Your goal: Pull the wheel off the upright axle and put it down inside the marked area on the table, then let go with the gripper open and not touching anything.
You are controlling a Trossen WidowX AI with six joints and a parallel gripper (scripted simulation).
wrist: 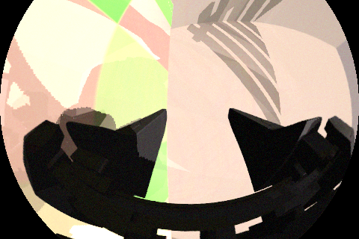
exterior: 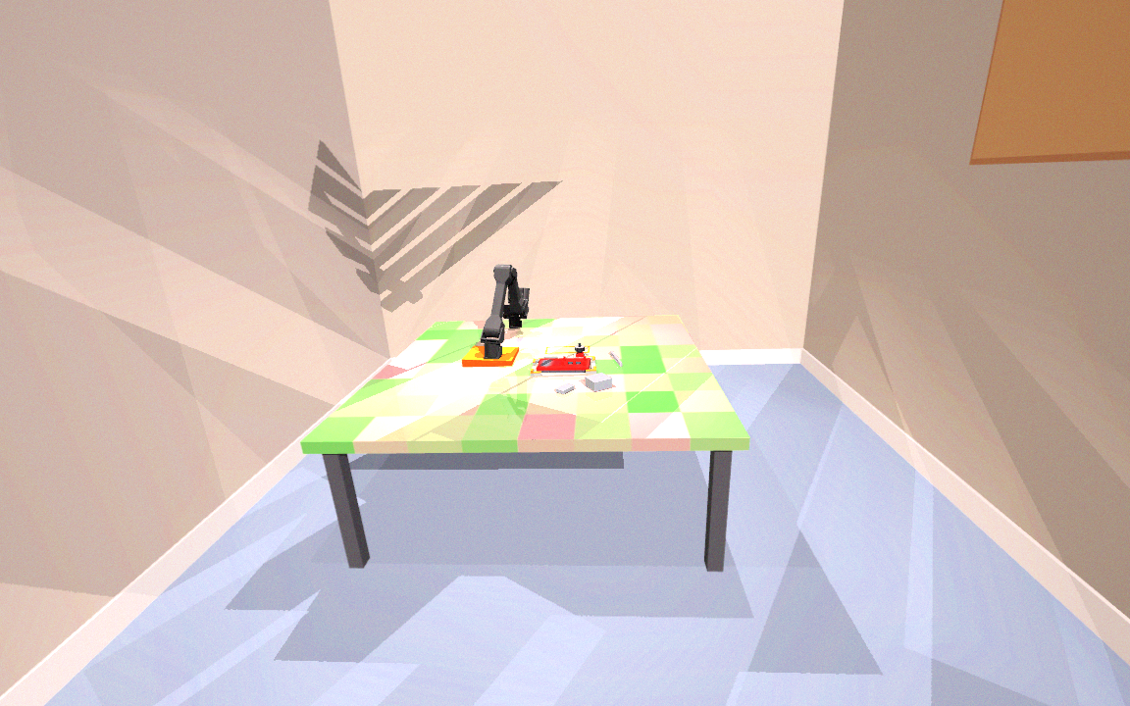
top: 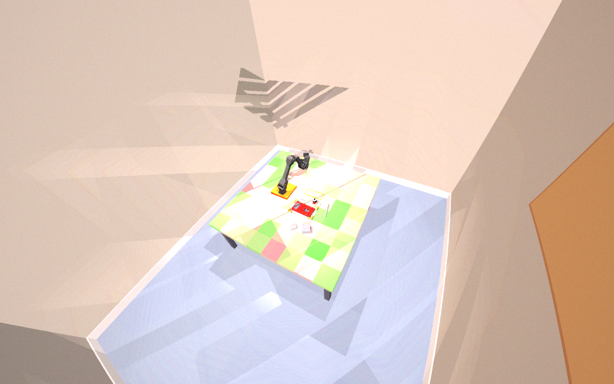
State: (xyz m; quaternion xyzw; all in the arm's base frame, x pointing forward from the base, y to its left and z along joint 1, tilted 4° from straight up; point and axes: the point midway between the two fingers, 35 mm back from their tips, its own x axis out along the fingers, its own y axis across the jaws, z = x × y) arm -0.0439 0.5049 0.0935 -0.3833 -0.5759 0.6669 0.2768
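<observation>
My gripper tip is now 480 mm to the left of the dark wheel, 410 mm short of it and 50 mm above it. Also, from my gripper tip: thin pale stick (560 mm ahead, 510 mm to the right, 80 mm below).
</observation>
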